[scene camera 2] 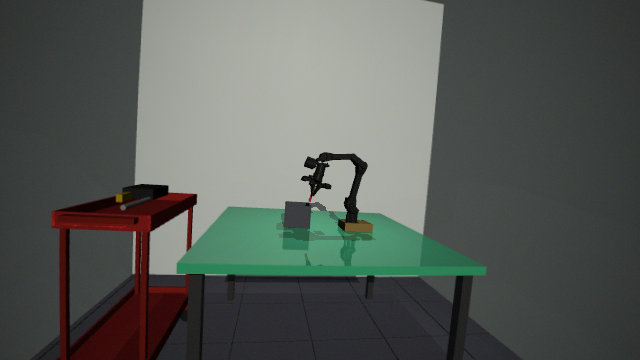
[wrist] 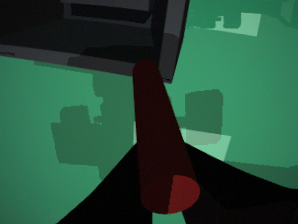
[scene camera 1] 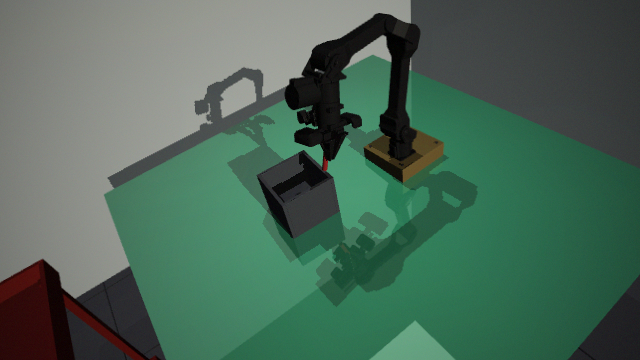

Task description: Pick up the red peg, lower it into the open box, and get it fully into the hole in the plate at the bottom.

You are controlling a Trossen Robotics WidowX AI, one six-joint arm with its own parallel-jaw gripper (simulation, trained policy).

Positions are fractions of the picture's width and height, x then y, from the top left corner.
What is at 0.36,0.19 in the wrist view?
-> A dark grey box.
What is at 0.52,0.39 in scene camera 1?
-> The gripper.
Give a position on a dark grey box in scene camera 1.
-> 0.48,0.58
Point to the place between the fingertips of the gripper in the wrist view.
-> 0.53,0.67
